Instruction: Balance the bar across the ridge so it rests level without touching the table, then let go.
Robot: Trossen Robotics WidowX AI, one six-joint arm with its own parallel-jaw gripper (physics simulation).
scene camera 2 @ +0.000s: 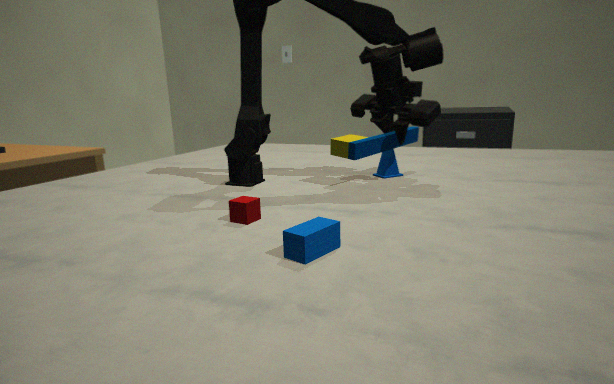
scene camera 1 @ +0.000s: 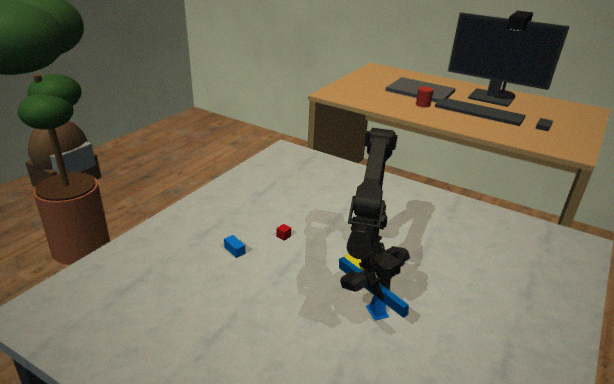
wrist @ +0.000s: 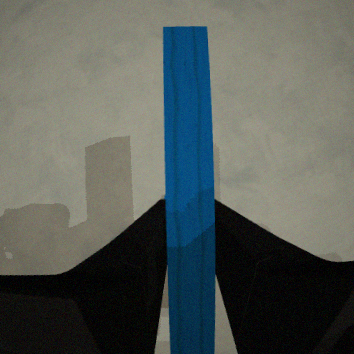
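Pixels of known places: gripper, fingertip midpoint: [scene camera 2: 398, 143] [scene camera 1: 384, 298] [wrist: 186, 206]; arm's base, origin of the base link: [scene camera 2: 245, 182].
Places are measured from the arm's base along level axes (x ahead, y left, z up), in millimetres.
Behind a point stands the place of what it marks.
A long blue bar [scene camera 1: 394, 300] {x 316, y 207, z 99 mm} [scene camera 2: 372, 145] {x 262, y 69, z 79 mm} [wrist: 188, 125] {x 307, y 203, z 100 mm} with a yellow block [scene camera 1: 353, 260] {x 230, y 53, z 93 mm} [scene camera 2: 341, 146] {x 210, y 28, z 81 mm} at one end is held clear of the table, roughly level. My gripper [scene camera 1: 378, 289] {x 294, y 176, z 71 mm} [scene camera 2: 395, 136] {x 294, y 176, z 71 mm} [wrist: 186, 206] {x 294, y 176, z 71 mm} is shut on the bar, between its two ends. The blue ridge [scene camera 1: 377, 309] {x 292, y 161, z 24 mm} [scene camera 2: 388, 164] {x 281, y 138, z 29 mm}, a wedge on a flat base, stands upright on the table directly below the bar. Its top meets or nearly meets the bar's underside; contact cannot be told. The ridge does not show in the wrist view, where the bar covers the middle.
A red cube [scene camera 1: 283, 232] {x 161, y -221, z 31 mm} [scene camera 2: 244, 210] {x 154, y -249, z 22 mm} and a short blue block [scene camera 1: 234, 246] {x 305, y -298, z 33 mm} [scene camera 2: 311, 240] {x 297, y -338, z 25 mm} lie apart from the ridge on the marbled table [scene camera 1: 150, 300] {x 574, y -360, z 0 mm} [scene camera 2: 150, 325] {x 220, y -502, z 0 mm}. The arm's base [scene camera 2: 245, 167] {x 17, y -23, z 38 mm} stands behind the red cube in scene camera 2.
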